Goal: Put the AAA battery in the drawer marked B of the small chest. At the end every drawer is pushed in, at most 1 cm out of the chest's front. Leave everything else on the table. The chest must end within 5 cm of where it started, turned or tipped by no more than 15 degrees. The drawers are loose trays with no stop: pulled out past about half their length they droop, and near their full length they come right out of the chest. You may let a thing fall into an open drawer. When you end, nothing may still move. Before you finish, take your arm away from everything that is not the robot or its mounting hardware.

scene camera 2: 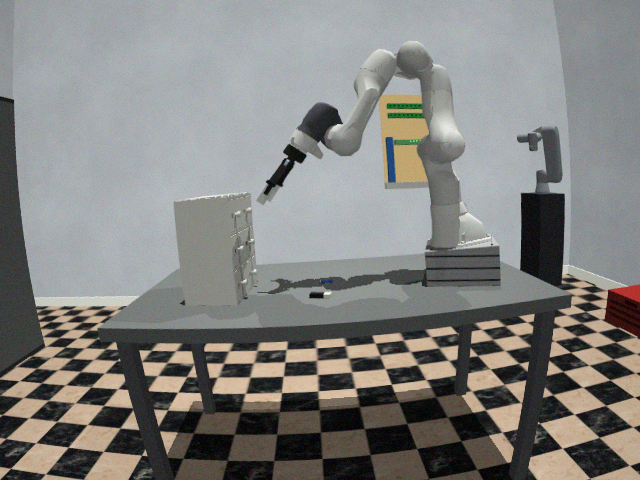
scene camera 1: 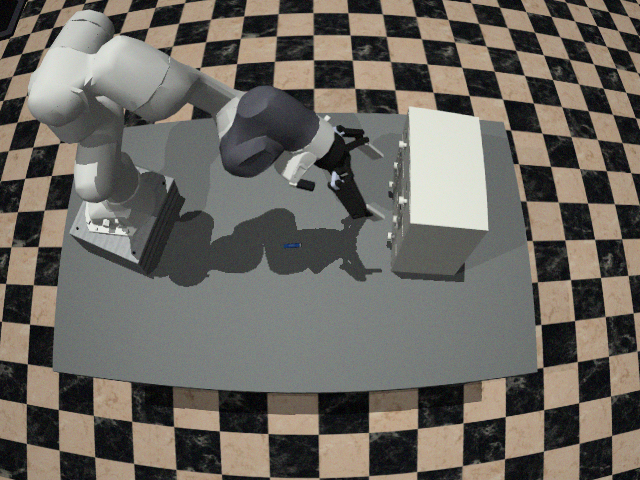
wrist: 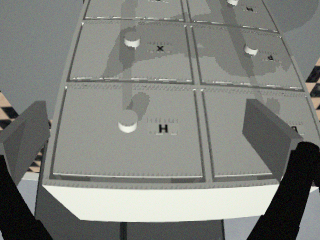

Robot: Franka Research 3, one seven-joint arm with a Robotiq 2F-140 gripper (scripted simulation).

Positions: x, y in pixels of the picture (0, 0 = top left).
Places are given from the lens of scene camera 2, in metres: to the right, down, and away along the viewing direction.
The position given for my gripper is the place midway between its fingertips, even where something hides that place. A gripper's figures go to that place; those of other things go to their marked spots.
my gripper (scene camera 2: 263, 201): -0.19, -0.13, 1.36
white chest (scene camera 2: 203, 234): -0.35, -0.02, 1.18
